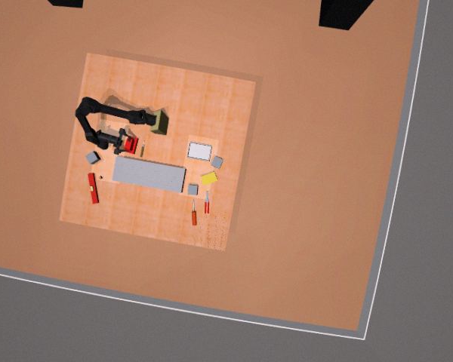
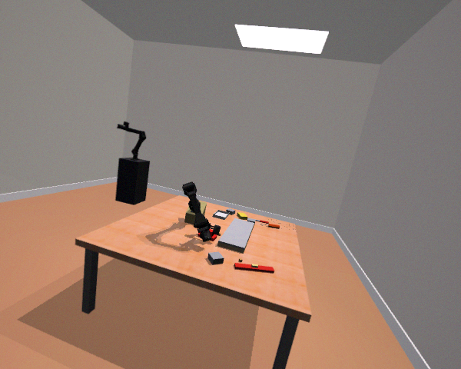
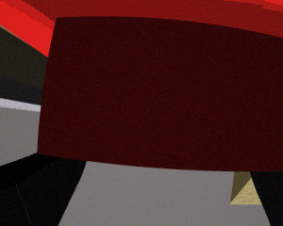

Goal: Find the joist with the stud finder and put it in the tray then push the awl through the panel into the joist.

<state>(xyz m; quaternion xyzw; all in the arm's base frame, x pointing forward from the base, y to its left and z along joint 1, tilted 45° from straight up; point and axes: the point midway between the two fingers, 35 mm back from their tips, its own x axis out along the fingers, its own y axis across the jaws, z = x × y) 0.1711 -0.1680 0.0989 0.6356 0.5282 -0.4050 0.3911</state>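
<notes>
My gripper tip is 3 cm to the left of the red stud finder, 2 cm past it and 2 cm above it. From my gripper tip the other things lie so: white tray (48 cm to the left, 5 cm below, 2 cm behind); red level (35 cm ahead, 29 cm to the right, 5 cm below); awl (5 cm to the left, 5 cm below).
</notes>
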